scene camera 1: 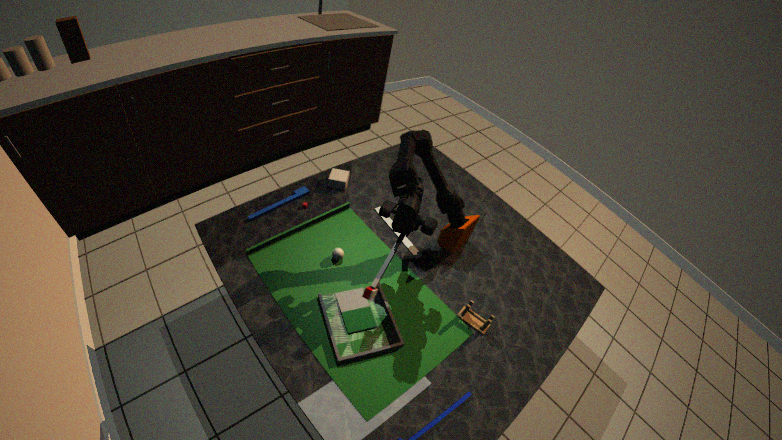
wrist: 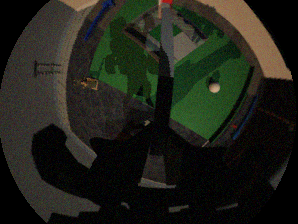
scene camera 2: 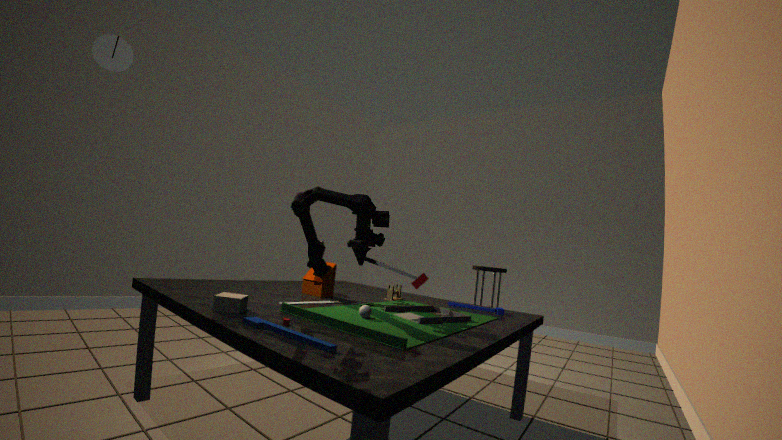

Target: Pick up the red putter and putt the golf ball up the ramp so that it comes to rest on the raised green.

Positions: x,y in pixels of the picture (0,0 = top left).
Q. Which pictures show the gripper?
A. Scene camera 1, the wrist view and scene camera 2: all of them.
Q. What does the gripper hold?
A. A red putter.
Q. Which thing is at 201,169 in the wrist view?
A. The gripper.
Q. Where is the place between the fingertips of the gripper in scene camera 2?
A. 360,265
